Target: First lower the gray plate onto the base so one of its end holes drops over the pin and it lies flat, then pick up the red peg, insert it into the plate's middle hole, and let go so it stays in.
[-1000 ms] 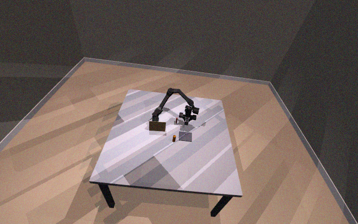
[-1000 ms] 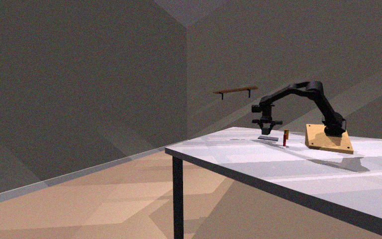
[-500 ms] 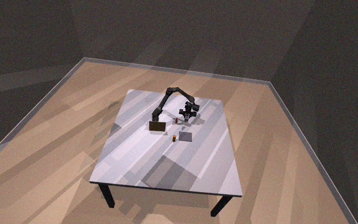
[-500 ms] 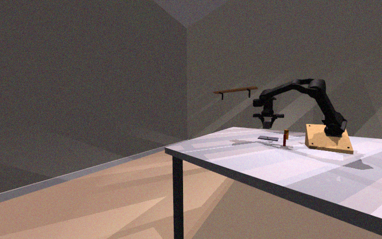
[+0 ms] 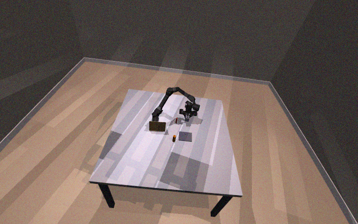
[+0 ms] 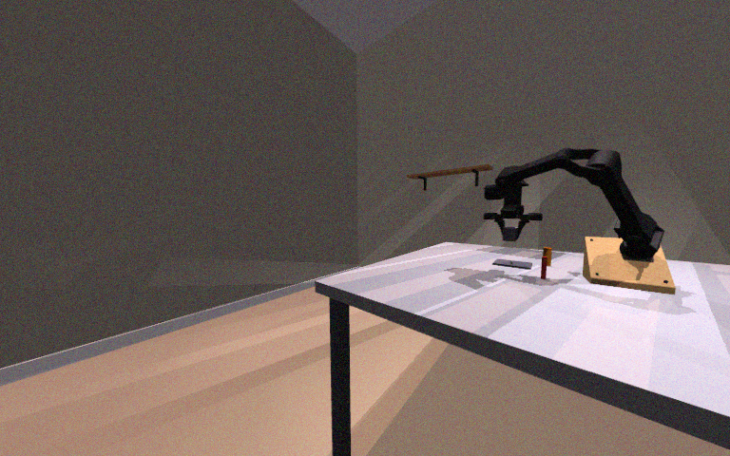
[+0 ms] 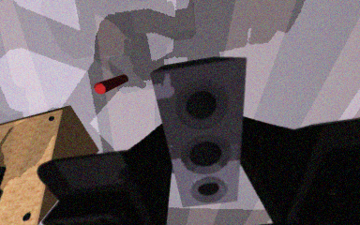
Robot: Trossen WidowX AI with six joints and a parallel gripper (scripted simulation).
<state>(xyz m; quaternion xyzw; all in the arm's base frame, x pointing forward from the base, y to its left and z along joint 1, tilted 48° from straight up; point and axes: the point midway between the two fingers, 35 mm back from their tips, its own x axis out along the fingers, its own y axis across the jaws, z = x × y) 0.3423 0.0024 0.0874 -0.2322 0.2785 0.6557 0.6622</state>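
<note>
Now: the gray base 14 cm to the right of my gripper tip and 13 cm below it. The rest, counted from my gripper tip: orange cylinder (13 cm behind, 22 cm to the right, 10 cm below); red peg (10 cm behind, 4 cm to the left, 10 cm below); gray plate (3 cm above).
</note>
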